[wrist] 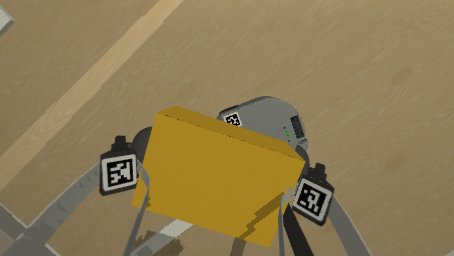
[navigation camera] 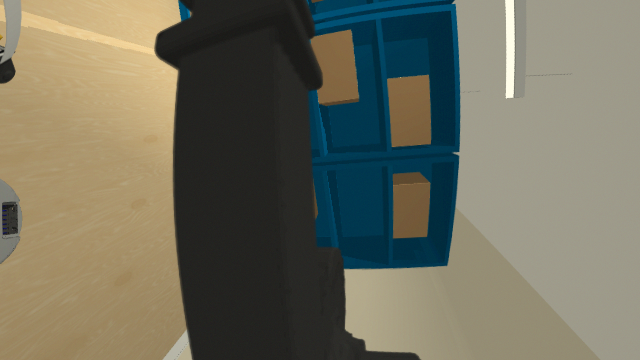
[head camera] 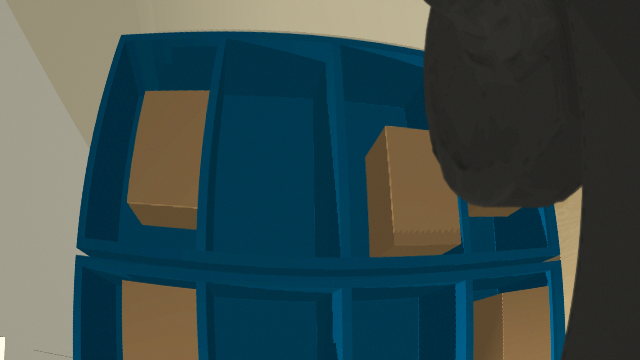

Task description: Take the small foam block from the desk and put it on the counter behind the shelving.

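Frame: origin at the robot's base, x ahead, y left, z up, level; centimetres.
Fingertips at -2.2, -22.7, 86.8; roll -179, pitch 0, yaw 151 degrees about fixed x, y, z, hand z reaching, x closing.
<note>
A point is followed by its place in that frame, as x, y, z.
The foam block (wrist: 220, 175) is a yellow box, large in the wrist view's lower middle, tilted slightly. My gripper (wrist: 220, 153) {-2.2, -22.7, 86.8} is shut on it, with one dark fingertip pad at each side and the block spanning between them, above the wooden floor. In the navigation view, a curved finger and a sliver of yellow show at the upper left edge. Blue shelving (head camera: 300, 262) (navigation camera: 350, 157) fills much of the head view and stands right of the mast in the navigation view. The desk and the counter cannot be made out.
Brown boxes (head camera: 167, 150) (navigation camera: 410, 112) sit in the shelving's compartments. My dark mast (navigation camera: 235, 175) {-8.1, -5.6, 121.1} covers part of the shelving. My grey base (navigation camera: 7, 225) {-24.1, 2.0, 10.7} (wrist: 272, 117) stands on the wooden floor (navigation camera: 100, 150) {-57.3, -30.5, 0.1} (wrist: 350, 50). A pale wall (head camera: 40, 200) {-209.5, -10.7, 243.8} (navigation camera: 550, 175) {-129.9, -4.7, 243.7} lies beyond the shelving.
</note>
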